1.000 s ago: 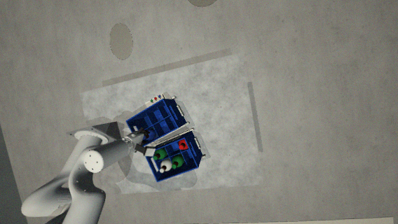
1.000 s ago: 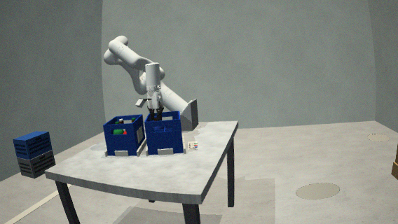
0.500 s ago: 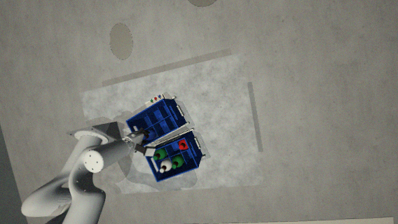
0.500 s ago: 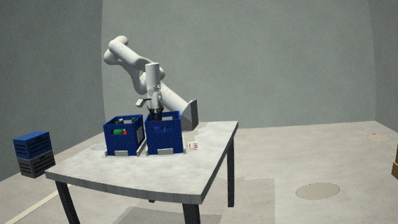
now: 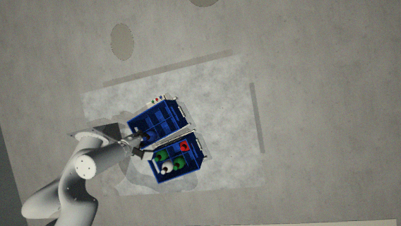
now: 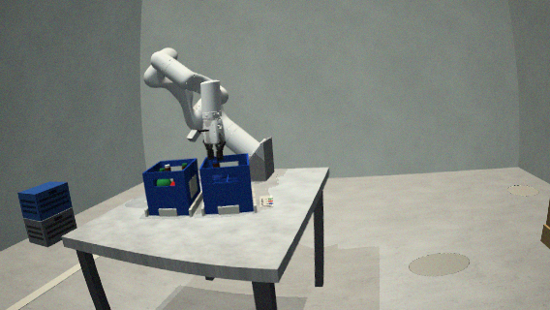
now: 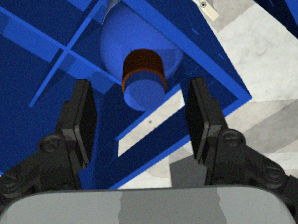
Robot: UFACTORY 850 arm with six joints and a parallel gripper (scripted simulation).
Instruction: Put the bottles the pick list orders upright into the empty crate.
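Right now my hand is 210 mm short of the red-label bottle, 100 mm to the left of it and 100 mm above it. From my hand the other things lie so: green-label bottle (130 mm to the right, 100 mm below, 40 mm ahead); then white-label bottle (210 mm to the right, 100 mm below, 60 mm ahead); then blue-label bottle (100 mm below).
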